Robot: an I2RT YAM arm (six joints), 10 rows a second.
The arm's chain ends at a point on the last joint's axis. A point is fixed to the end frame.
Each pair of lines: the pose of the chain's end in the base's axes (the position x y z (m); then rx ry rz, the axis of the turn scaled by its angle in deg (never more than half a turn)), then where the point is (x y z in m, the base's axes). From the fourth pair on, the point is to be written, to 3 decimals.
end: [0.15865, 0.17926, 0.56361, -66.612, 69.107, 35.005]
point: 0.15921 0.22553 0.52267
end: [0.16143, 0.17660, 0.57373, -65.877, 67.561, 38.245]
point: 0.15983 0.22449 0.53474
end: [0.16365, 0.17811, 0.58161, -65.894, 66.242, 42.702]
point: 0.15836 0.22718 0.54445
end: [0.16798, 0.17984, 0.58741, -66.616, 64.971, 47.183]
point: 0.159 0.229 0.552
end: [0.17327, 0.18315, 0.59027, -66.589, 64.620, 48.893]
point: 0.162 0.233 0.555
